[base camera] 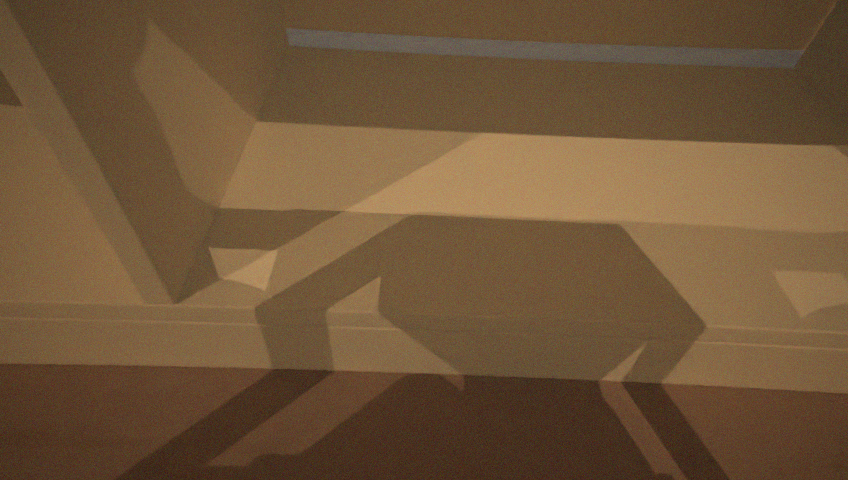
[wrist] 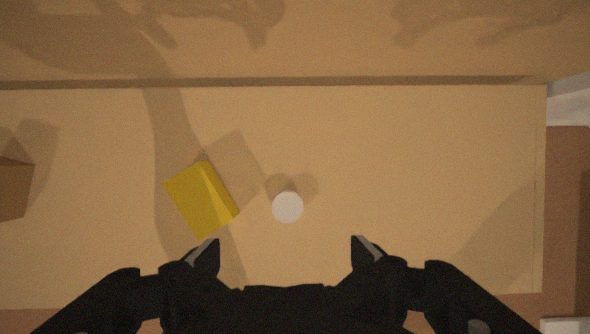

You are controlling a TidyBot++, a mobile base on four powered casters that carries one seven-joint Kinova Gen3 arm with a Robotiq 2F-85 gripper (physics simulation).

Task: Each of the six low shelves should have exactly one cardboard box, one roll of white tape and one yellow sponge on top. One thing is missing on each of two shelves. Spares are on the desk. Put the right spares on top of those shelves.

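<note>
In the wrist view, a low shelf (wrist: 425, 150) bears three things. A white roll of tape (wrist: 287, 207) stands upright near the middle of its top. A yellow sponge (wrist: 200, 200) is a little to the left of the roll, apart from it and turned at an angle. Part of a brown cardboard box (wrist: 14, 191) shows at the left edge. My gripper (wrist: 285, 251) is open and empty, high above the shelf top, with the roll showing just beyond the gap between its fingertips. In the base camera view, a pale shelf front (base camera: 595, 178) is close ahead; its top does not show.
A wall or back panel (wrist: 325, 40) runs along the shelf's far edge. Reddish-brown floor (wrist: 560, 225) (base camera: 71, 410) lies beyond the shelf's right end and in front of it. A white object (wrist: 565, 325) shows partly at the lower right. Shadows of the arm and base fall over the surfaces.
</note>
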